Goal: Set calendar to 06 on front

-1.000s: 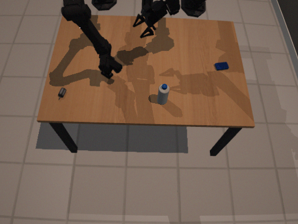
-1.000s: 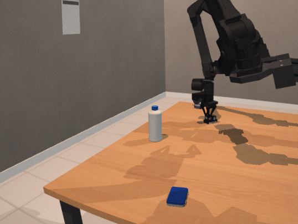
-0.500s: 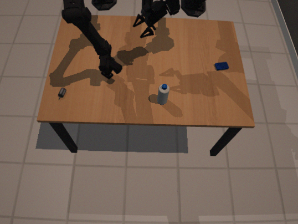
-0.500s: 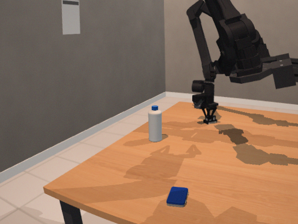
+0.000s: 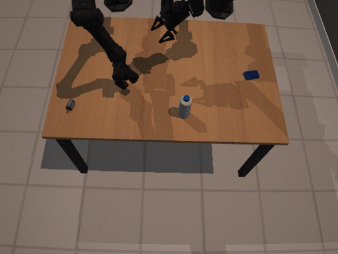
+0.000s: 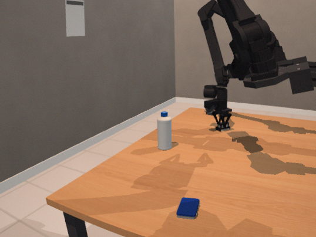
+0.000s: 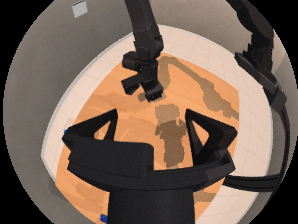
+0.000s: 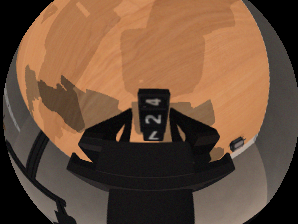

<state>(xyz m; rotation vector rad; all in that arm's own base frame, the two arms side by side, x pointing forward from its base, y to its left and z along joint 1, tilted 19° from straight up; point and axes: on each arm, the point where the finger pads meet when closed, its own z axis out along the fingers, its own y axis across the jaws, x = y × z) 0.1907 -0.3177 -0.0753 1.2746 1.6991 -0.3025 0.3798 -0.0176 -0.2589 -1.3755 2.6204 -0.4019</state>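
The black cube is 1 cm below my right hand. Also, from my right hand: white bottle 36 cm to the left, 16 cm ahead, 5 cm above; blue pad 77 cm to the left, 14 cm behind, 2 cm below.
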